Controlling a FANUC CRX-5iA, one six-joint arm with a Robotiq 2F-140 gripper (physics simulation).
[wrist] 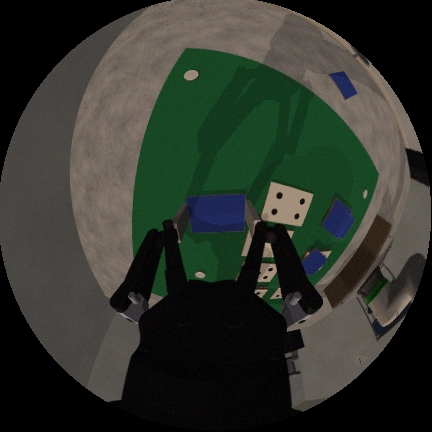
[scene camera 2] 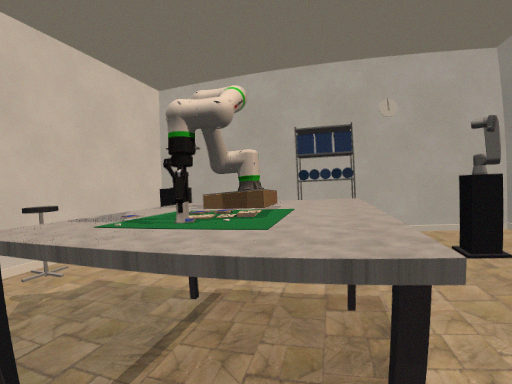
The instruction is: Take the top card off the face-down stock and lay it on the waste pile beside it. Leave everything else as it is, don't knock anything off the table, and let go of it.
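The face-down stock (wrist: 216, 222) shows its blue top card on the green mat (wrist: 165, 150) (scene camera 2: 250, 225); in the scene view a bit of blue (scene camera 2: 189, 220) shows at the fingertips. My gripper (wrist: 215, 208) (scene camera 2: 182, 219) points down with its pads against the two short ends of the blue card, and is shut on it. The card lies flat at the stock; any gap beneath it cannot be made out. A face-up card with four black dots (wrist: 287, 203), seemingly the waste pile, lies beside the stock, close to the right finger.
More face-up cards (wrist: 268, 271) lie partly behind the right finger. Blue face-down cards (wrist: 338, 218) (wrist: 314, 261) lie farther right. Another blue card (wrist: 343, 85) lies off the mat. Pale discs (wrist: 191, 75) (wrist: 200, 274) (wrist: 365, 193) sit on the mat. A brown block (scene camera 2: 240, 199) stands behind.
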